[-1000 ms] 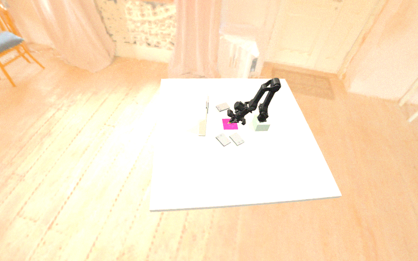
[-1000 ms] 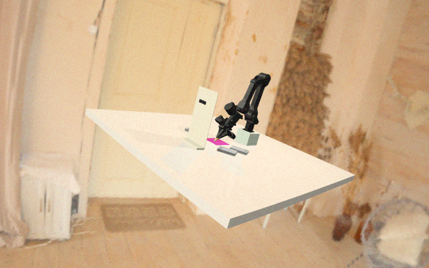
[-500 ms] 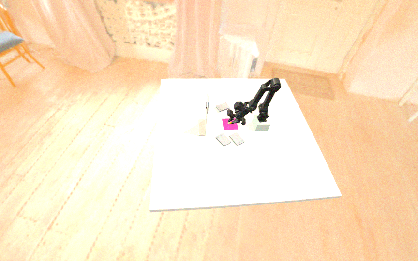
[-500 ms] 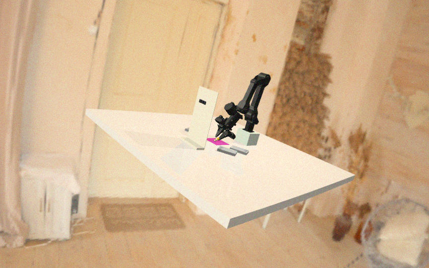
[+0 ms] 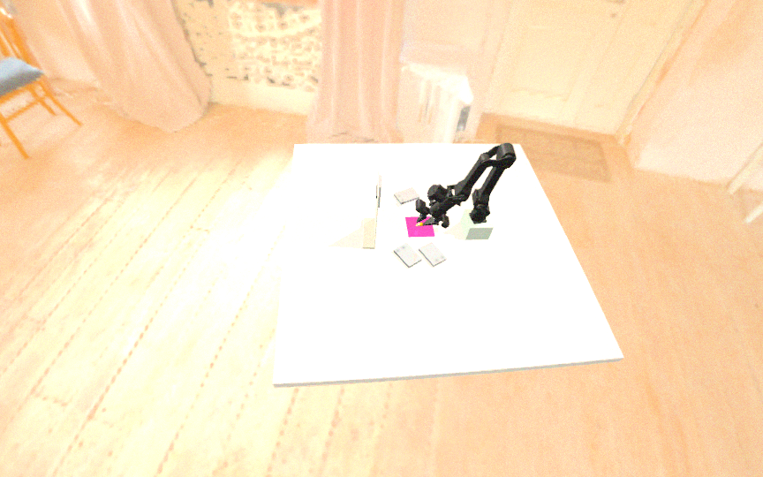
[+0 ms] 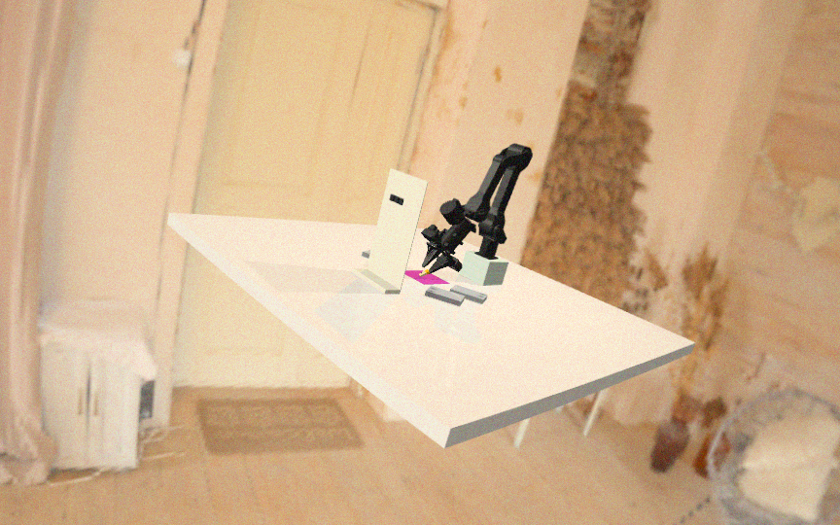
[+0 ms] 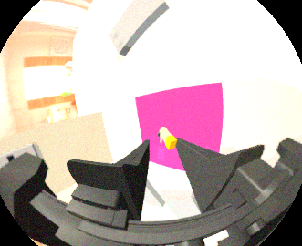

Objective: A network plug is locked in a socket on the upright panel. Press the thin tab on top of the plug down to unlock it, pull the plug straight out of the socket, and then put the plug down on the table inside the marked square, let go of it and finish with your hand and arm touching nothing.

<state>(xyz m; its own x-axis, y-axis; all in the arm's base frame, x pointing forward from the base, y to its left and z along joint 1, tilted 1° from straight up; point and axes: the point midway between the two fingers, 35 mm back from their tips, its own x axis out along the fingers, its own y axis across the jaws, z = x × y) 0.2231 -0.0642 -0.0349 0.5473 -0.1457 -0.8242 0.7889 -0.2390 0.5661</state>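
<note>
My gripper tip is 1 cm above the plug. The rest, counted from my gripper tip: upright panel 21 cm ahead, 12 cm above, 1 cm to the right; magenta marked square 2 cm below.
</note>
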